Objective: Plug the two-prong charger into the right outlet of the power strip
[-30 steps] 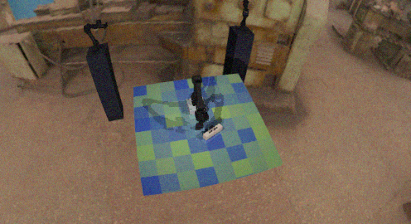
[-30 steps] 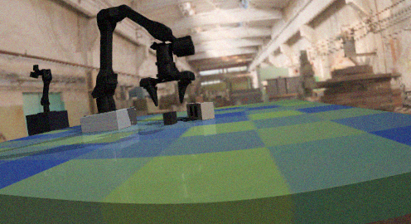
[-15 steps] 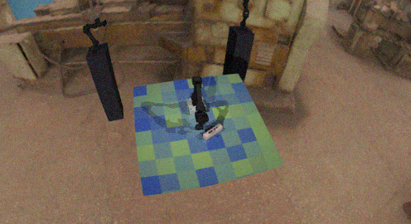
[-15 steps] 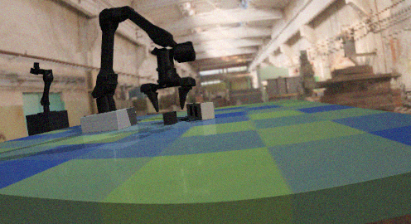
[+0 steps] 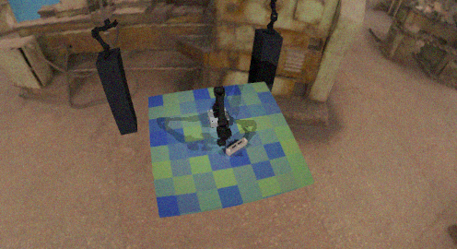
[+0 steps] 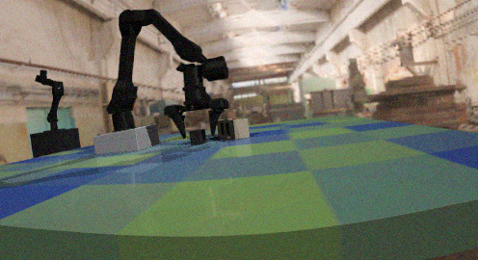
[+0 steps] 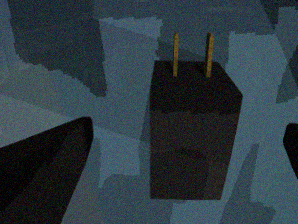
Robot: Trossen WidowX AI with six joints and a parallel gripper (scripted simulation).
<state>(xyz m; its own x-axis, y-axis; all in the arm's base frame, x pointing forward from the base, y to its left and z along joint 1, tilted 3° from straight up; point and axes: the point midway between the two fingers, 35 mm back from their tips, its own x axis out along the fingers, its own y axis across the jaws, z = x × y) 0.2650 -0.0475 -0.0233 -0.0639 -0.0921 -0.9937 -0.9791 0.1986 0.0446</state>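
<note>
Right now the black two-prong charger is 2 cm to the left of my gripper tip.
</note>
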